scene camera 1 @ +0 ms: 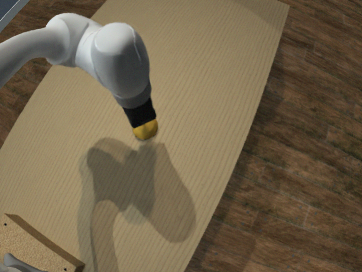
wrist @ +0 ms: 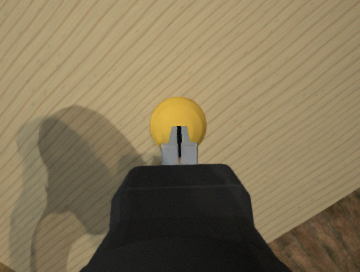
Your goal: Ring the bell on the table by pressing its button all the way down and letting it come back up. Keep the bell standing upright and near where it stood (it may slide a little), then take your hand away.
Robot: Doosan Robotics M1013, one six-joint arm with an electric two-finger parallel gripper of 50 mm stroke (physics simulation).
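Frame: origin at the arm's base, x left, y back, z up, level; metres.
Where they show: gripper, fingertip midpoint: (scene camera 1: 142, 119) (wrist: 179, 135).
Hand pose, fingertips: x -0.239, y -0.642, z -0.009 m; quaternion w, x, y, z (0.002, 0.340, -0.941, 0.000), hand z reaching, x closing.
After its pixels a point has its place.
A round yellow bell (scene camera 1: 145, 131) @[z -0.040, x -0.252, y -0.616 m] (wrist: 178, 111) @[z -0.038, x -0.224, y -0.660 m] stands upright on the wooden table. In the wrist view it is a yellow disc seen from above. My gripper (wrist: 179, 135) @[z -0.009, x -0.239, y -0.642 m] is shut and empty, with its two grey fingertips together over the middle of the bell. In the scene view the black gripper body is right above the bell and hides the fingers. The button is hidden behind the fingertips, so I cannot tell whether they touch it or how far down it is.
The pale wooden table (scene camera 1: 210, 90) @[z -0.076, x -0.418, y -0.824 m] (wrist: 280, 75) @[z -0.077, x -0.312, y -0.789 m] carries the arm's broad shadow. A wooden block-like piece (scene camera 1: 37, 245) @[z 0.004, x -0.018, y -0.158 m] is at the lower left of the scene view. The table's right edge borders a dark plank floor (scene camera 1: 300, 150) (wrist: 325, 235).
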